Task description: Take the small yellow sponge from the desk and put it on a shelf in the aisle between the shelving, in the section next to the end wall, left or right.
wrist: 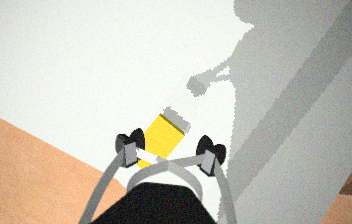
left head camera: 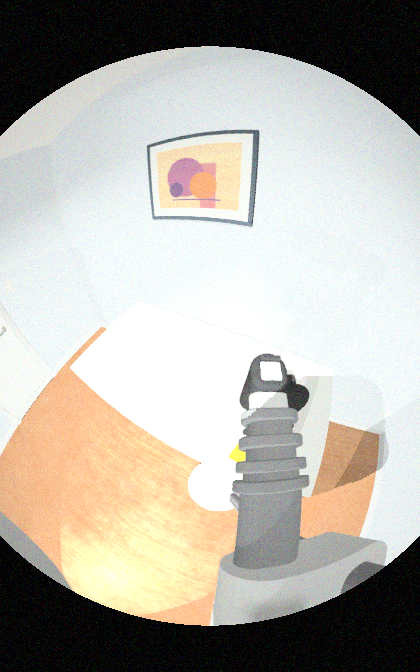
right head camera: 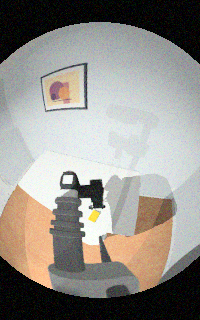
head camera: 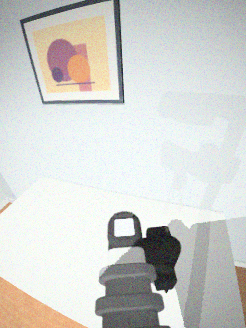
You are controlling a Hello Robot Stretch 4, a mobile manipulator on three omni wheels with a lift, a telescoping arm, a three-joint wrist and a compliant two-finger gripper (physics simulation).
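Where they show: gripper, fingertip midpoint: (wrist: 171, 144) (head camera: 154, 289); robot's base, link origin: (left head camera: 216, 482) (right head camera: 92, 231).
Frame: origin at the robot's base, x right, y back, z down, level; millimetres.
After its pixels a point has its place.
Observation:
The small yellow sponge (wrist: 164, 137) @(z -737, x 73, y -213 mm) (right head camera: 94, 216) @(z -738, x 65, y -186 mm) lies on the white desk (wrist: 60, 65) @(z -692, x -157, y -328 mm) (right head camera: 42, 172) @(z -692, x -605, y -710 mm) (head camera: 45, 220) @(z -693, x -535, y -704 mm) near its rounded end. In the left head view a corner of the sponge (left head camera: 238, 454) @(z -737, x 43, y -174 mm) shows beside the arm on the desk (left head camera: 165, 370) @(z -692, x -350, y -583 mm). My gripper (wrist: 171, 144) @(z -887, x 88, y -238 mm) is open, with its two fingertips apart. In the wrist view the sponge shows between and just beyond the fingertips, nearer the left one. The exact height of the fingertips over the desk is hard to tell. The fingers are hidden or too small to make out in the head views. The aisle and shelving do not show.
A wall with a framed picture (head camera: 75, 57) @(z -1585, x -188, y -983 mm) (left head camera: 202, 177) @(z -1567, x -180, y -980 mm) (right head camera: 65, 90) @(z -1550, x -156, y -971 mm) stands behind the desk. Wooden floor (left head camera: 125, 500) @(z 27, x -696, y 307 mm) (wrist: 45, 170) @(z 28, x -610, y 219 mm) lies along the desk's left side and past its right side. The arm's shadow falls across the desk's right part.

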